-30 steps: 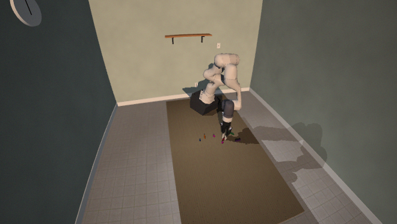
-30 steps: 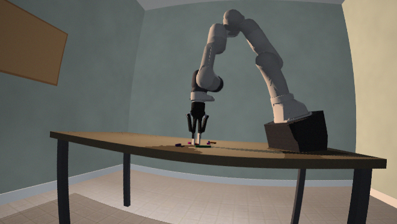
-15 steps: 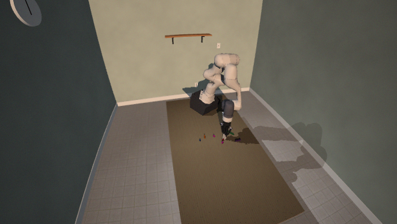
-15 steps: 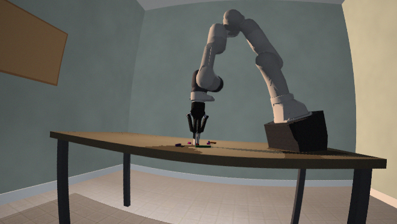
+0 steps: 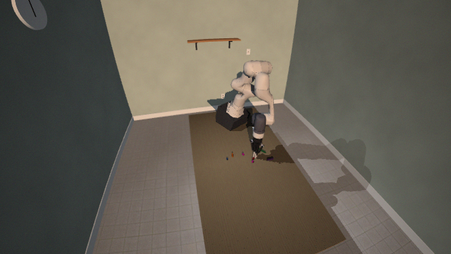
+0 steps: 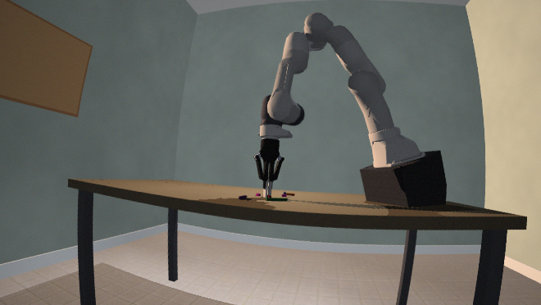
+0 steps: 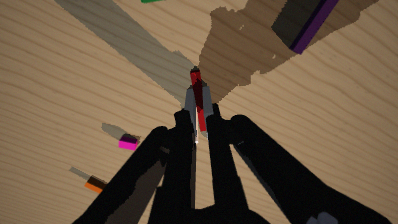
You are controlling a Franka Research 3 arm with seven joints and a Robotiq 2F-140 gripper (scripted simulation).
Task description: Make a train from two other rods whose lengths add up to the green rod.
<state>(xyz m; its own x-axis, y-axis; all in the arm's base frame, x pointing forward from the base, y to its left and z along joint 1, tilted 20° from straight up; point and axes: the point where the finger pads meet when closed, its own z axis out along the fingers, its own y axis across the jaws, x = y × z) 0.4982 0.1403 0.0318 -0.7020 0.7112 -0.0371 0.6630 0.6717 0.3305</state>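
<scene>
The blue rod lies 20 mm ahead of my hand, 240 mm to the right of it and 30 mm below it. The rest, counted from my hand: purple rod: 40 mm ahead, 130 mm to the left, 30 mm below; then red rod: 30 mm below; then green rod: 70 mm behind, 80 mm to the left, 30 mm below.
</scene>
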